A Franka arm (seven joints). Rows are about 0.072 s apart.
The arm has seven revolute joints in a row. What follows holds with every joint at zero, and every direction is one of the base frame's.
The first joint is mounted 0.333 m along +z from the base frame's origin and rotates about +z.
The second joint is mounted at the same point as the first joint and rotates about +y.
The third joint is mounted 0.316 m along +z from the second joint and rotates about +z.
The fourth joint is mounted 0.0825 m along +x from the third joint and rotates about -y.
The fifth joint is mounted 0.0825 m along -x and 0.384 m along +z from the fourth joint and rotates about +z.
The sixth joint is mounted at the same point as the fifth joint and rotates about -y.
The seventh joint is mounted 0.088 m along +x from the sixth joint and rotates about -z.
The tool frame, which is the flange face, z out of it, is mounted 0.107 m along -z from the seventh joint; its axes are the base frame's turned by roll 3.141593, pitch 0 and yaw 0 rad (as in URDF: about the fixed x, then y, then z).
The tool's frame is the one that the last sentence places.
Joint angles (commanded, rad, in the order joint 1, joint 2, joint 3, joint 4, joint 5, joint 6, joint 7), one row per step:
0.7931 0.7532 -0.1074 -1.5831 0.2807 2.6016 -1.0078
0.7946 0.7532 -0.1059 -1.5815 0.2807 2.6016 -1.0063
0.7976 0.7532 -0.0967 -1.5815 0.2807 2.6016 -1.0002
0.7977 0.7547 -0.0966 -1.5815 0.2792 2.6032 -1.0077
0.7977 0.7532 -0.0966 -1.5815 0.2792 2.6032 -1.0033
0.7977 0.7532 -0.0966 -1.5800 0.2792 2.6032 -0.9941
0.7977 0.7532 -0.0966 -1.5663 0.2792 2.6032 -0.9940
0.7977 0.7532 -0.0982 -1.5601 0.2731 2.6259 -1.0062
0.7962 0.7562 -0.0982 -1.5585 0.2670 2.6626 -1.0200
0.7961 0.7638 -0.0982 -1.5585 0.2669 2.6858 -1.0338
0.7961 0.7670 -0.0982 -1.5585 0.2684 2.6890 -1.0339
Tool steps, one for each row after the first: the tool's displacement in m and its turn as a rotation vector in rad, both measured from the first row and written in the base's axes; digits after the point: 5 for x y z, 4 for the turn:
-0.00097 0.00186 0.00064 0.0020 -0.0001 0.0013
-0.00602 0.00770 0.00022 0.0074 0.0059 0.0051
-0.00611 0.00775 -0.00068 0.0051 0.0031 0.0133
-0.00600 0.00787 0.00040 0.0069 0.0031 0.0091
-0.00571 0.00819 0.00107 0.0094 0.0042 0.0004
-0.00309 0.01106 0.00722 0.0185 -0.0060 0.0013
0.00031 0.01232 0.01271 0.0276 -0.0365 0.0134
0.00362 0.01263 0.01555 0.0388 -0.0732 0.0245
0.00473 0.01259 0.01274 0.0421 -0.0914 0.0346
0.00475 0.01240 0.01078 0.0423 -0.0912 0.0332

